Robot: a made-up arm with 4 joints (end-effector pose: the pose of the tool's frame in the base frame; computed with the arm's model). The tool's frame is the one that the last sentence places. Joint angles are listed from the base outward.
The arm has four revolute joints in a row. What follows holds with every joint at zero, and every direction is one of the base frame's.
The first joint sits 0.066 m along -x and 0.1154 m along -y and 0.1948 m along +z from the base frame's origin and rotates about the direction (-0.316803, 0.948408, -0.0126), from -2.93 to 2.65 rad.
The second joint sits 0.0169 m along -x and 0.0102 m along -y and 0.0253 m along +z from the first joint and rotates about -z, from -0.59 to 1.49 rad.
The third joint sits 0.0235 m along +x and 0.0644 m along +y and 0.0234 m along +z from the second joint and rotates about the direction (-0.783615, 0.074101, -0.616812), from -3 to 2.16 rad.
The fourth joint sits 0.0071 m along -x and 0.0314 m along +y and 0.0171 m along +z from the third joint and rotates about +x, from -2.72 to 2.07 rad.
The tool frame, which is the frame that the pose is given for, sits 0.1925 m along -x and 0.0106 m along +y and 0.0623 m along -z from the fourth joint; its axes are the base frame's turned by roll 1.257, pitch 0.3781 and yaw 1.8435 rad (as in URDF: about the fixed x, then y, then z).
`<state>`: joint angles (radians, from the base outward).
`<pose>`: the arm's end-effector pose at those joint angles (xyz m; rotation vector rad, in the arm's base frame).
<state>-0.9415 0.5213 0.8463 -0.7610</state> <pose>-0.1471 0.0749 0.1766 0.7745 0.9927 -0.0579</pose>
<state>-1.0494 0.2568 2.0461 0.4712</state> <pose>0.0017 0.0591 0.1340 0.8633 0.2018 -0.2093</pose>
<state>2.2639 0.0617 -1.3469 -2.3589</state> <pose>0.0134 -0.1492 0.3175 0.3870 -2.4491 -0.7394</pose>
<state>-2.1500 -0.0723 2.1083 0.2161</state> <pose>0.0152 0.0647 0.2185 1.0492 -0.6442 0.1337</pose>
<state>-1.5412 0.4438 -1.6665 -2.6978</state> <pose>-0.0063 -0.1370 0.0626 -0.2095 -0.3245 -0.0666</pose>
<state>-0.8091 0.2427 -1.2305 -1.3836</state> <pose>-0.1239 -0.1231 0.0592 -0.4931 0.3879 1.1500</pose>
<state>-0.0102 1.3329 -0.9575 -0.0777</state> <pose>-0.1030 0.0441 0.1799 0.8252 0.3087 1.0669</pose>
